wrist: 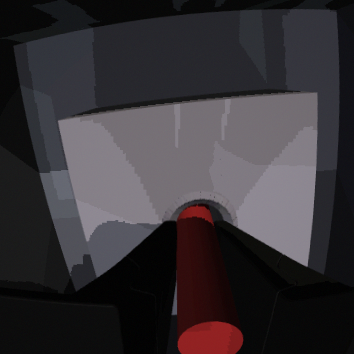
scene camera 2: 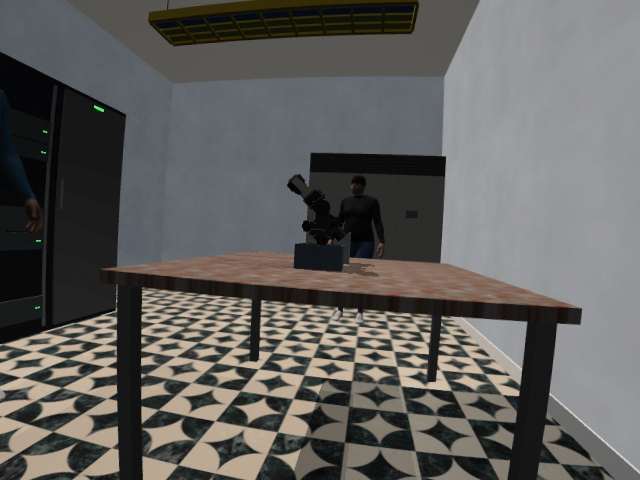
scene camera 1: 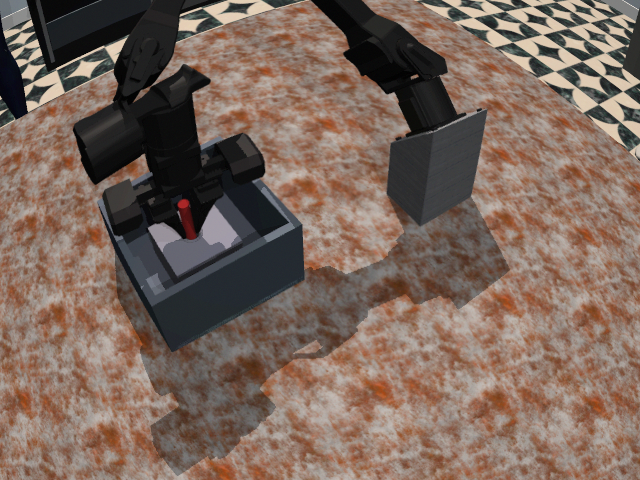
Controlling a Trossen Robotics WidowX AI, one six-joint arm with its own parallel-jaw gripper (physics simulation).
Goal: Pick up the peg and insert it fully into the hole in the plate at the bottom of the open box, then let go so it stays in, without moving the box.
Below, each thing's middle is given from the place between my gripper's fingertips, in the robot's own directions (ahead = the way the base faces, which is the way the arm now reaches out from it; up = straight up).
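The dark grey box point(scene camera 2: 329, 257) has my hand 10 mm above it. The pale plate point(scene camera 1: 181, 258) is 30 mm below my hand.
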